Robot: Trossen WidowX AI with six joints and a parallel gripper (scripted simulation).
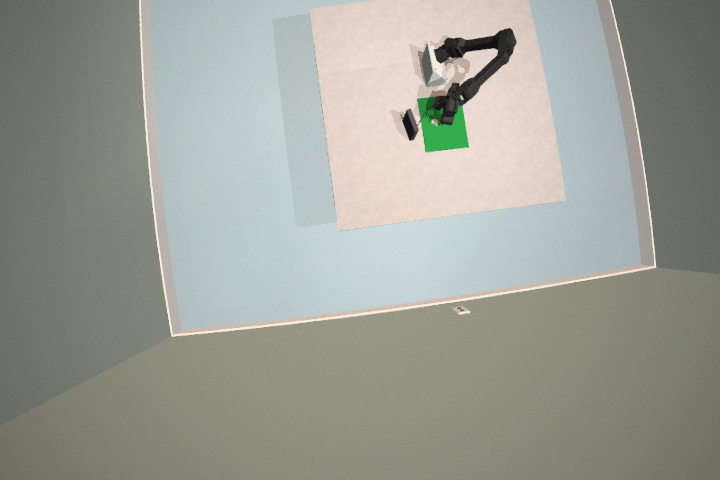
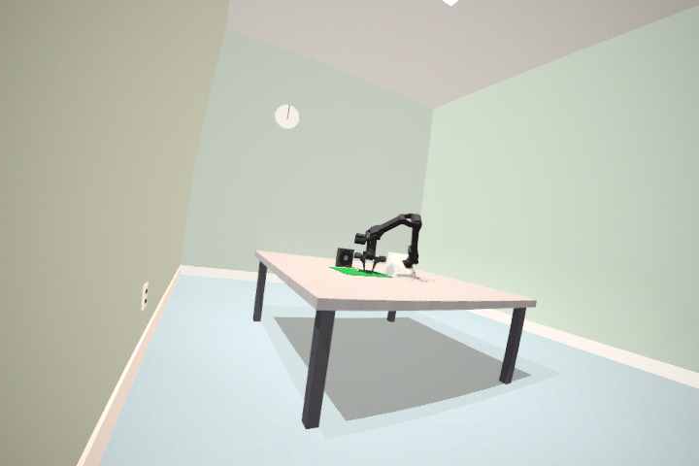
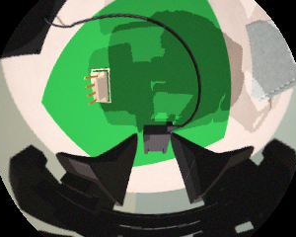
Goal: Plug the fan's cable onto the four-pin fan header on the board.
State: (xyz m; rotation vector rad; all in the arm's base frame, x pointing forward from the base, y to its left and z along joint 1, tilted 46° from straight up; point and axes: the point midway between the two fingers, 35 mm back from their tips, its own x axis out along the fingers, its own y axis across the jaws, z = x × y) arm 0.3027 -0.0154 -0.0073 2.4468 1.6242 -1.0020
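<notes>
Now: the green board 40 mm to the right of my gripper tip, 30 mm below it and 30 mm ahead of it. The rest, counted from my gripper tip: dark plug (10 mm to the left); then black fan (220 mm to the right, 50 mm above, 20 mm ahead); then pale fan header (80 mm to the right, 10 mm below, 10 mm ahead).
</notes>
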